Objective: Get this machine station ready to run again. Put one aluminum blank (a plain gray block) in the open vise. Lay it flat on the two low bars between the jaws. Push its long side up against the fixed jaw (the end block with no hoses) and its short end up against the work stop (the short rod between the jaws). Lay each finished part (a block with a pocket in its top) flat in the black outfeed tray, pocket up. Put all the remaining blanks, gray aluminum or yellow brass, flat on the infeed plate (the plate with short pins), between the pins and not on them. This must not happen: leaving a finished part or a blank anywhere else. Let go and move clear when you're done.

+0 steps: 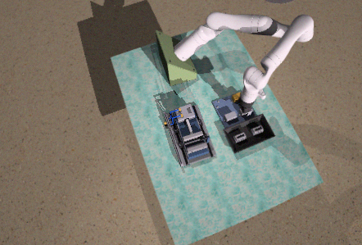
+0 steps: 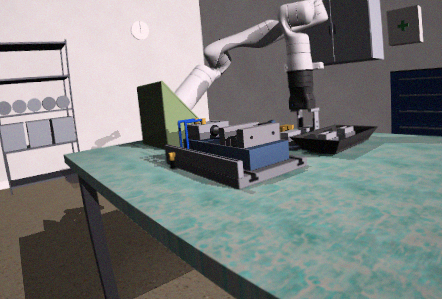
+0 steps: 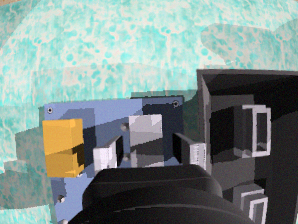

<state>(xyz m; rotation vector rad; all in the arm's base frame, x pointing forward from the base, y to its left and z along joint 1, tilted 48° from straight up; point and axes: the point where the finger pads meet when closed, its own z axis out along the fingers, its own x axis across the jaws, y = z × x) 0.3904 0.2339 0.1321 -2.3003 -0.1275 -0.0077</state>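
Now: hand 30 mm above the gray blank. Round my hand: yellow brass blank: 90 mm behind, 10 mm to the right, 30 mm below; blue infeed plate: 40 mm behind, 50 mm to the right, 50 mm below; vise: 40 mm ahead, 320 mm to the right, 20 mm below.
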